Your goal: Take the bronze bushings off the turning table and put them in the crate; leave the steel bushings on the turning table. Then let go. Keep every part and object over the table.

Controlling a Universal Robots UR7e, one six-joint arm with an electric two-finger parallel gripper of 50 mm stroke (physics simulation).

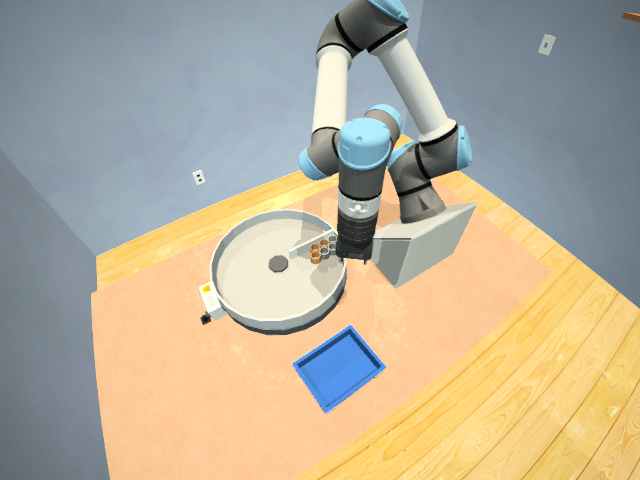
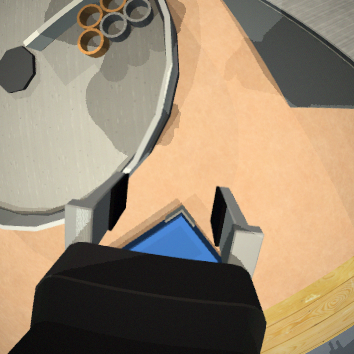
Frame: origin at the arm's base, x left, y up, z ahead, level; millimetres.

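Where they show: gripper, fingertip midpoint: (image 1: pixel 353 260) (image 2: pixel 169 197); arm's base, origin of the base link: (image 1: pixel 423 215).
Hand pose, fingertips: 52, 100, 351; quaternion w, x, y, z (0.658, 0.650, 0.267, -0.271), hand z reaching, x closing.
Each offset is from my fingertips to the top centre of the thing, as dx, dy, dz. "*": to the spot under its first point.
On the turning table (image 1: pixel 279 324) (image 2: pixel 168 75), bushings stand upright in a tight cluster against a pale bar. Three are bronze: a front one {-167, -155, +0} (image 1: pixel 315 260) (image 2: pixel 92 52), one behind it {-194, -155, -17} (image 1: pixel 311 247) (image 2: pixel 79 16) and one farther back {* -200, -161, -42} (image 1: pixel 320 243) (image 2: pixel 114 11). Steel bushings {-165, -155, -32} (image 1: pixel 324 254) (image 2: pixel 114 35) stand beside them, near the rim; the arm may hide part of the group. The blue crate {+138, -183, +143} (image 1: pixel 356 388) (image 2: pixel 202 240) stands apart, in front of the turning table, and holds no bushings. My gripper (image 1: pixel 353 260) (image 2: pixel 169 197) is open and empty, raised beside the turning table's right rim.
The pale bar (image 1: pixel 310 244) (image 2: pixel 52 22) reaches inward from the rim towards a dark hub {-224, -172, +104} (image 1: pixel 278 263) (image 2: pixel 17 70). A tall grey angled stand (image 1: pixel 429 253) (image 2: pixel 315 75) is right of the gripper, by the robot base. A small box with a yellow patch {* -228, -175, +339} (image 1: pixel 210 300) adjoins the left rim.
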